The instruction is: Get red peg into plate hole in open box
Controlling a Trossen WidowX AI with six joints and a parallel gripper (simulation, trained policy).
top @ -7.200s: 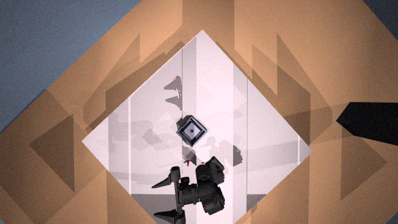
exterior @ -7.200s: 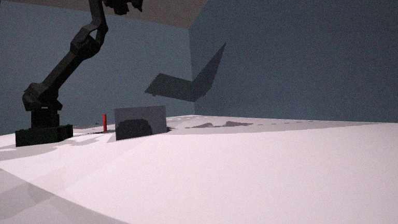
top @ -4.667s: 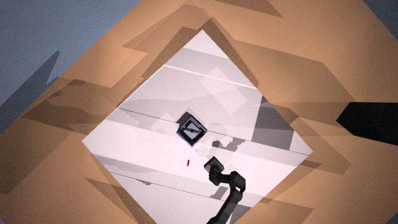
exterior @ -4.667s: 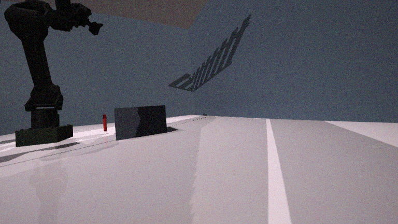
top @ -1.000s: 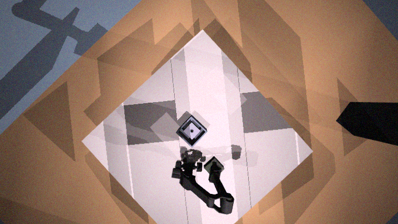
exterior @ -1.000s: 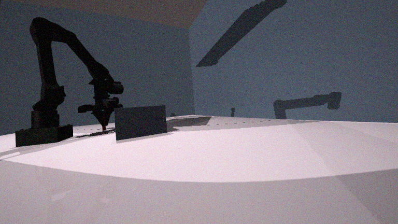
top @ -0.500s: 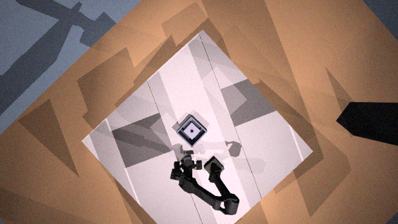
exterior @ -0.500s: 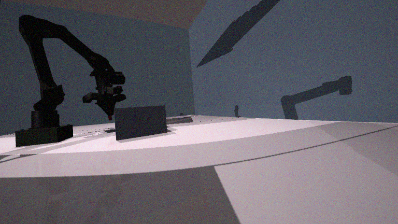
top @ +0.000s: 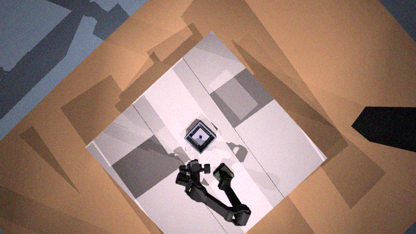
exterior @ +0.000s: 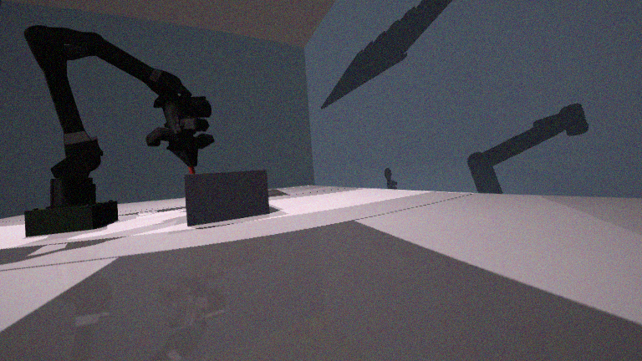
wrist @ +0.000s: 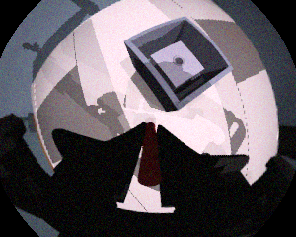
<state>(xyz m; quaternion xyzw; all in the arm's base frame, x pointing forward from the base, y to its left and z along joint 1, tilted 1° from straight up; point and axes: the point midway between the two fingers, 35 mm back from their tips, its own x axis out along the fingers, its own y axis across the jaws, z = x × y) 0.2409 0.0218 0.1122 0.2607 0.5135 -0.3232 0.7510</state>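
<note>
Right now my gripper tip is 6 cm short of the grey box, 13 cm to the left of it and 10 cm above it. Also, from my gripper tip: red peg (1 cm behind, 1 cm to the left, 2 cm above).
</note>
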